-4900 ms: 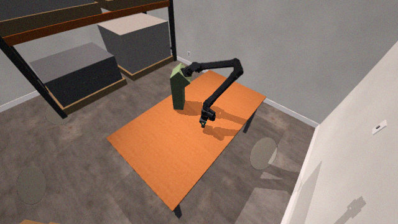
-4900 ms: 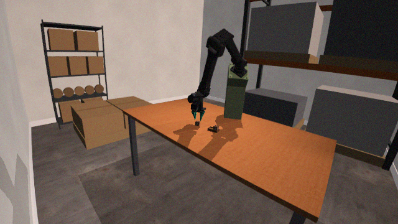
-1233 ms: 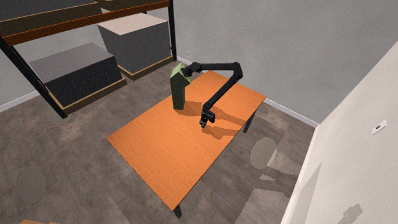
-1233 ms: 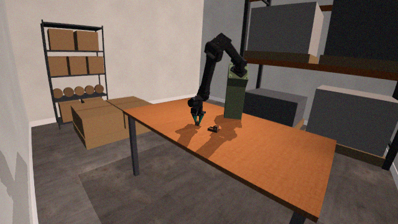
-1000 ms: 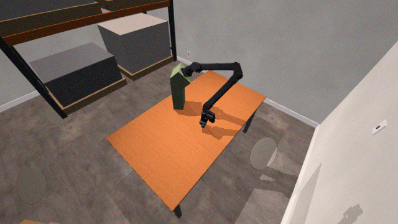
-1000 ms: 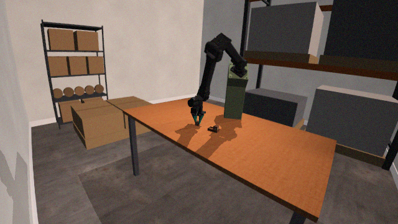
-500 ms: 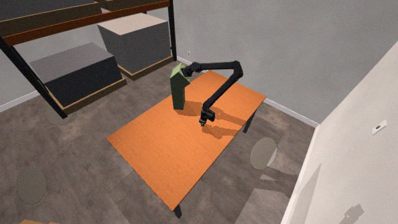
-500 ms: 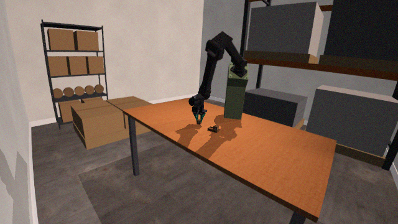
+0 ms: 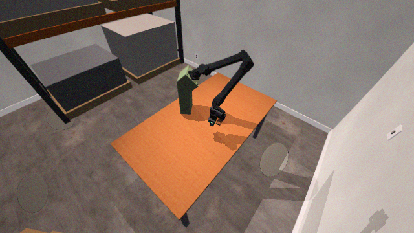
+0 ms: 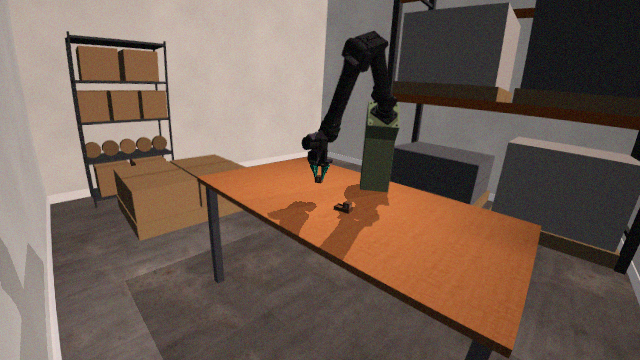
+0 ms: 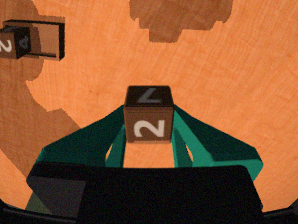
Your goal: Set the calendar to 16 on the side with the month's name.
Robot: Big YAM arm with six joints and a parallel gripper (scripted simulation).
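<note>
Now: the brown calendar cube 1 cm below my hand. The rest, counted from my hand: dark calendar tray 5 cm behind, 14 cm to the left, 11 cm below.
</note>
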